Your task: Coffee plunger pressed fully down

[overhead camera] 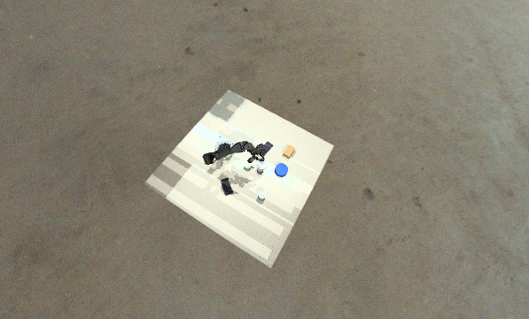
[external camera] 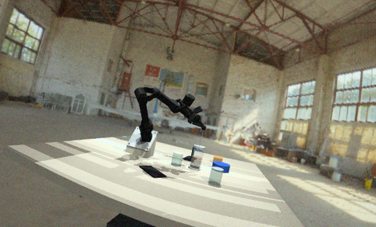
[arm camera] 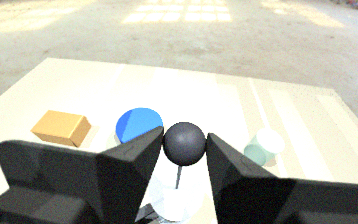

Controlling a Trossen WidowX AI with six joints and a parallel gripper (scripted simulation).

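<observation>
My gripper tip is now 2 cm past the coffee press, 2 cm to the right of it and 13 cm above it. The rest, counted from my gripper tip: orange block (16 cm ahead, 30 cm to the left, 24 cm below).
</observation>
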